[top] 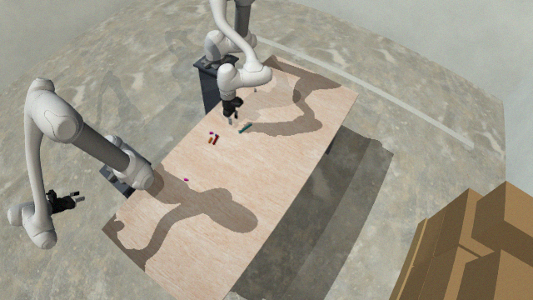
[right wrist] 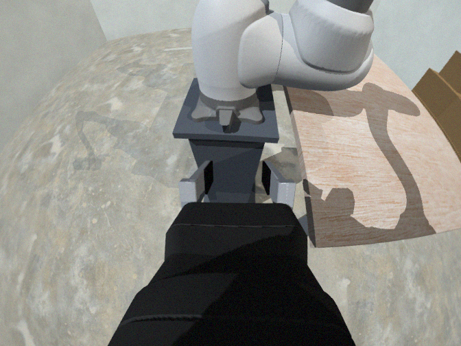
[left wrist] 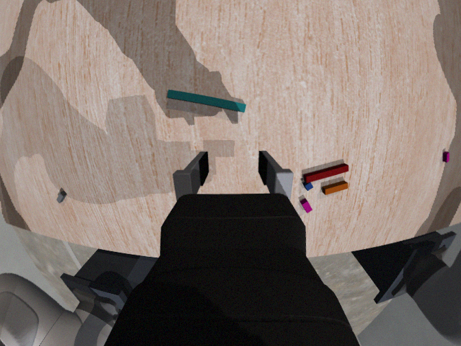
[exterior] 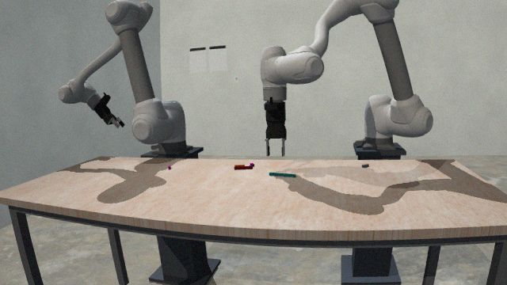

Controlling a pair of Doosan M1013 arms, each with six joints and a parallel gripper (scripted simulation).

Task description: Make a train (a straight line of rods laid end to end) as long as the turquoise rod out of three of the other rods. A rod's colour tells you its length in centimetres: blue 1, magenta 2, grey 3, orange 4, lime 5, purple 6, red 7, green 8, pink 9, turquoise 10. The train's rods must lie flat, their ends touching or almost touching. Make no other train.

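My left gripper is now 7 cm short of the turquoise rod, 7 cm above it and 2 cm to the right of it. Round my left hand: orange rod 15 cm to the right, 8 cm behind, 7 cm below; red rod 13 cm to the right, 7 cm below, 5 cm behind; blue rod 10 cm to the right, 7 cm below, 7 cm behind.
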